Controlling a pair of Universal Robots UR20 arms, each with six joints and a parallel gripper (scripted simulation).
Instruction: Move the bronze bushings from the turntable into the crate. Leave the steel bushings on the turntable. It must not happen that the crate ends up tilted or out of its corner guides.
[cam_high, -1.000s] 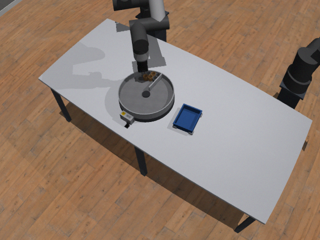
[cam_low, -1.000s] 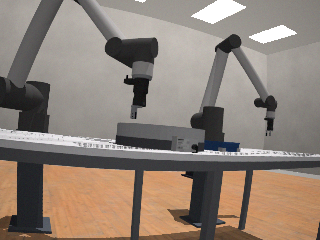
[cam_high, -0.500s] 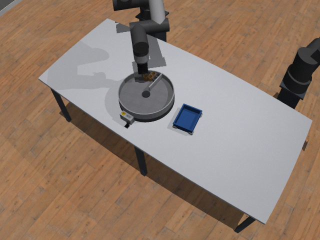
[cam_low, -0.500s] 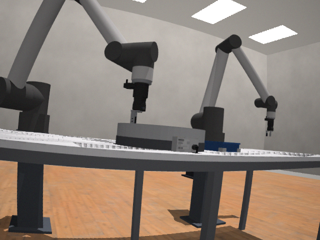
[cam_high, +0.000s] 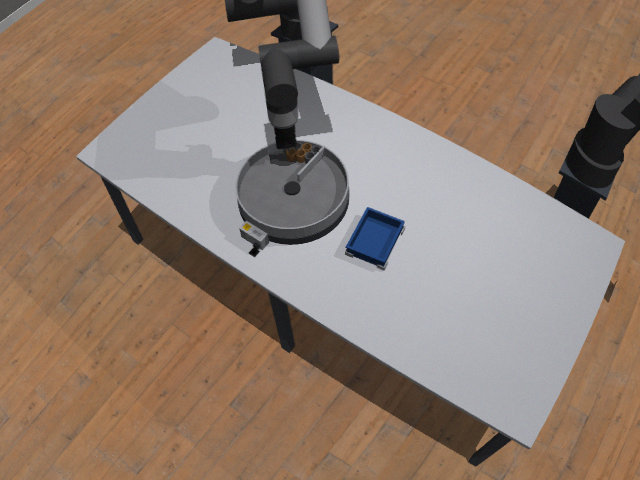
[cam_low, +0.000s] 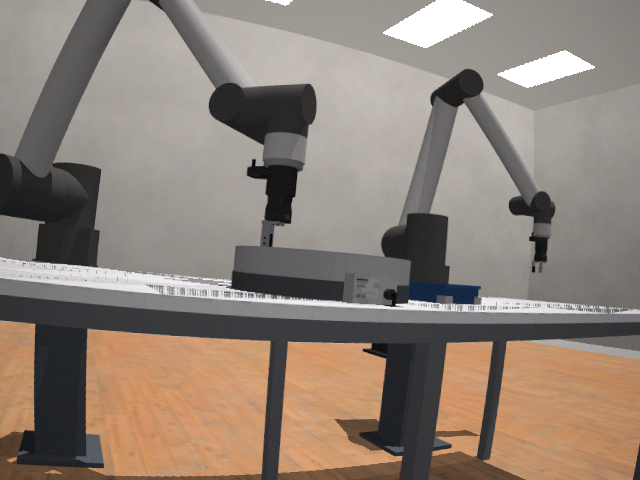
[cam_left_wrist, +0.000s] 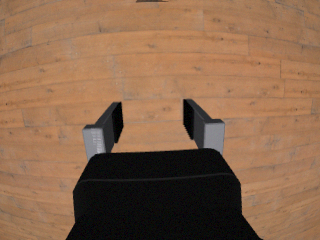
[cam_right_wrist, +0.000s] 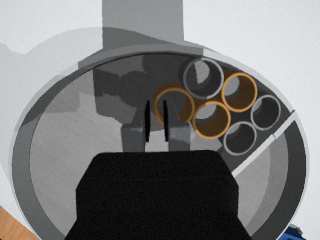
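Observation:
Right now the blue crate is 470 mm to the left of my right hand, 100 mm below it and 100 mm ahead of it.

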